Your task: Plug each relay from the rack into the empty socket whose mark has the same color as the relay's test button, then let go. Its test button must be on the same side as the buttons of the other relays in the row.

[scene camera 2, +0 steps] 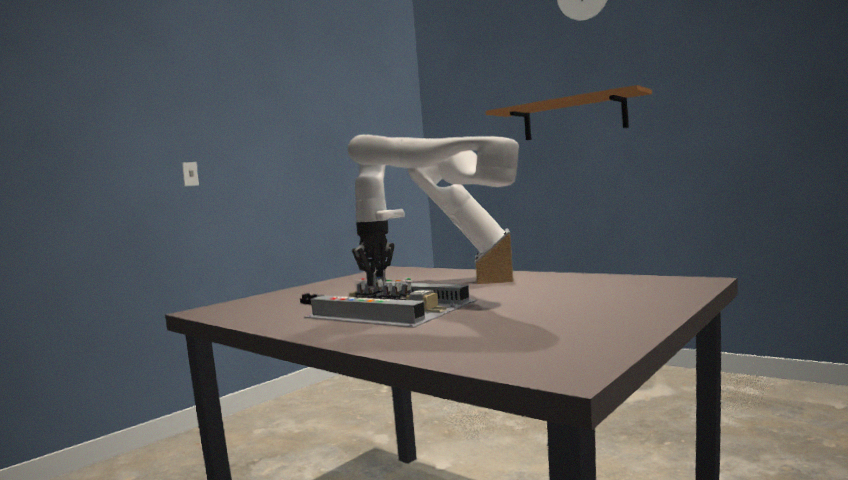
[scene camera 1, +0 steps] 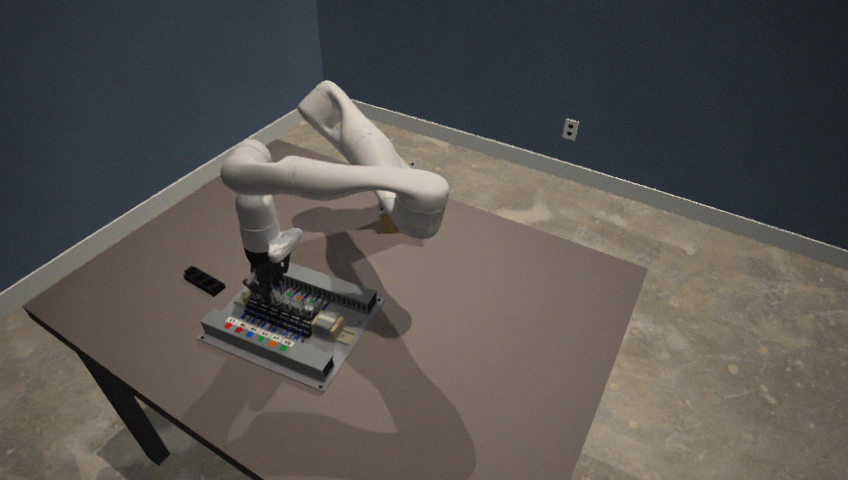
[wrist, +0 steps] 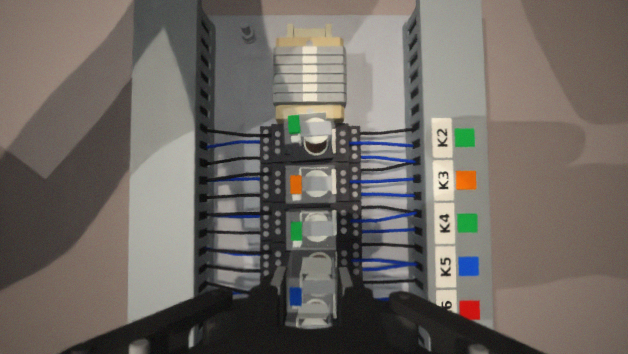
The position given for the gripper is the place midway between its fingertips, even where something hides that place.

In view: the gripper point(scene camera 2: 376, 286) and a panel point(wrist: 374, 43).
The gripper also shows in scene camera 1 point(scene camera 1: 274, 297) and in the wrist view point(wrist: 312, 283).
